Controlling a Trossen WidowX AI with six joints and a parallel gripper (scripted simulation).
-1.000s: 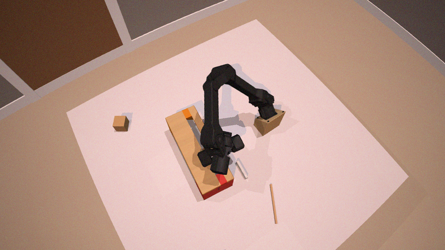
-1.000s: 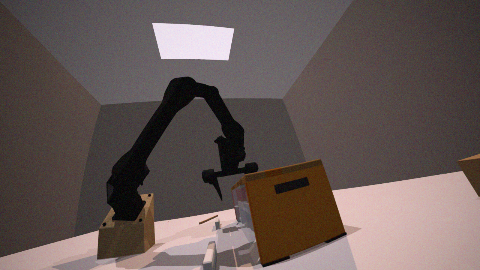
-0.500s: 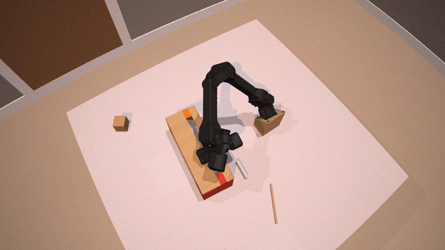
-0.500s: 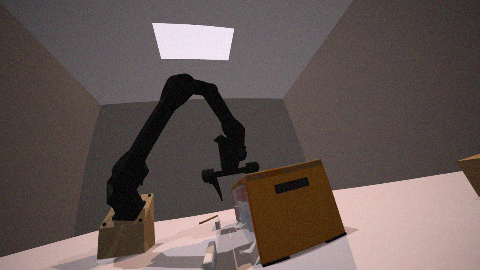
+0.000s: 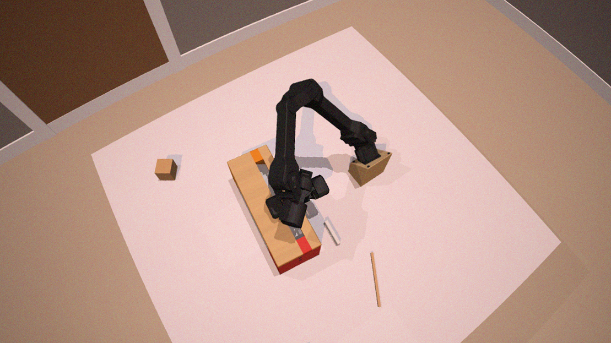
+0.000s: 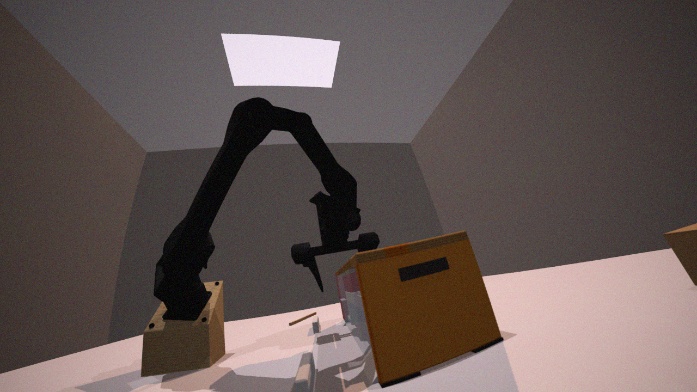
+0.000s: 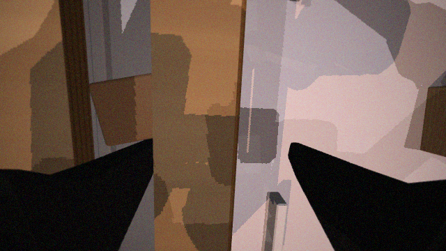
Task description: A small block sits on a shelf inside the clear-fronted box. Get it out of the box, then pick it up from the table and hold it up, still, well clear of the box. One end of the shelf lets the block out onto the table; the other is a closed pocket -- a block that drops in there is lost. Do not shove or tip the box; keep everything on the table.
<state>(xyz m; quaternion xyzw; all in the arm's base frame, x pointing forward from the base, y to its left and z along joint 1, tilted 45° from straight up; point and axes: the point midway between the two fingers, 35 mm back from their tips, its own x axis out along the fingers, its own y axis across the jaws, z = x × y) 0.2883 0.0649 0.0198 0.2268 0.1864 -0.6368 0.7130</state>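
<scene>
My gripper tip is now 5 cm short of the block and 2 cm to the left of it. Also, from my gripper tip: thin wooden stick 12 cm behind, 33 cm to the left, 9 cm below; then wooden box 3 cm ahead, 2 cm to the right, 3 cm below.
</scene>
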